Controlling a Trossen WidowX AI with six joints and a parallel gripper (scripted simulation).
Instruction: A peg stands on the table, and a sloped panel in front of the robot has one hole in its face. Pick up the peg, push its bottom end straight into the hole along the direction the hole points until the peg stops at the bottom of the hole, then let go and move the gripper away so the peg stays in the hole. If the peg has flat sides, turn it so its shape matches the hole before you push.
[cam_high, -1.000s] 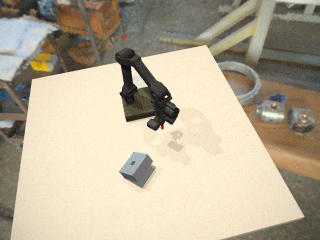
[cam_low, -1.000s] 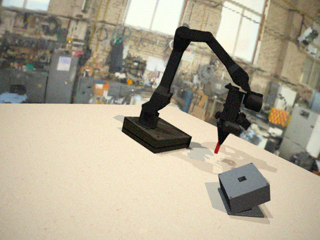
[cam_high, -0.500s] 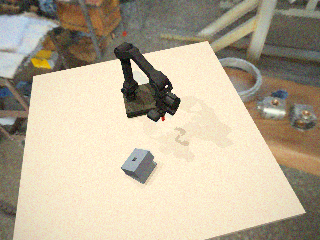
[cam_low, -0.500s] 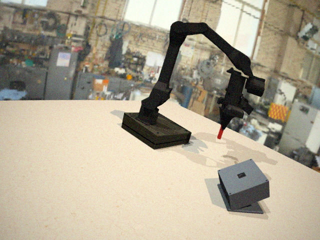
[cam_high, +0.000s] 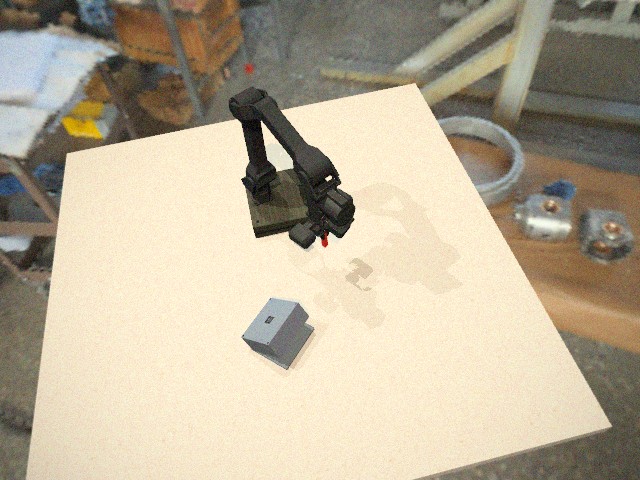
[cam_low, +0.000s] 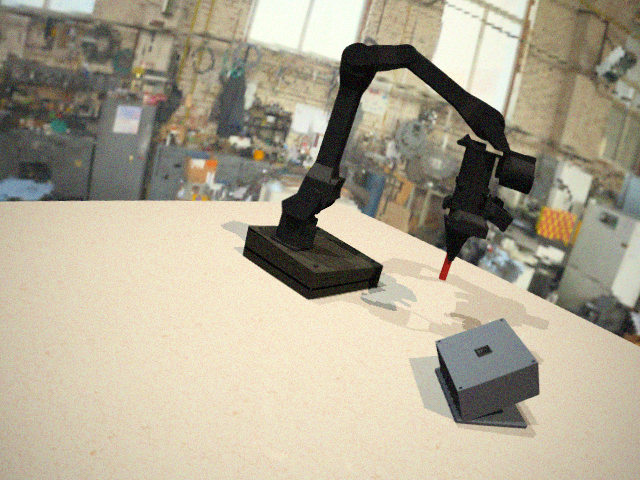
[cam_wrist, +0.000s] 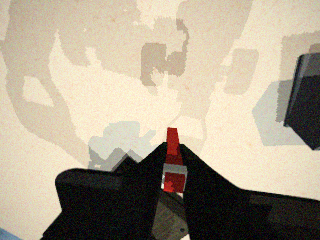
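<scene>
My gripper tip is 21 cm to the left of the grey sloped panel, 15 cm short of it and 7 cm above it. From my gripper tip the other things lie so: grey foot plate: 20 cm to the right, 17 cm ahead, 12 cm below; then red square peg: 2 cm above.
</scene>
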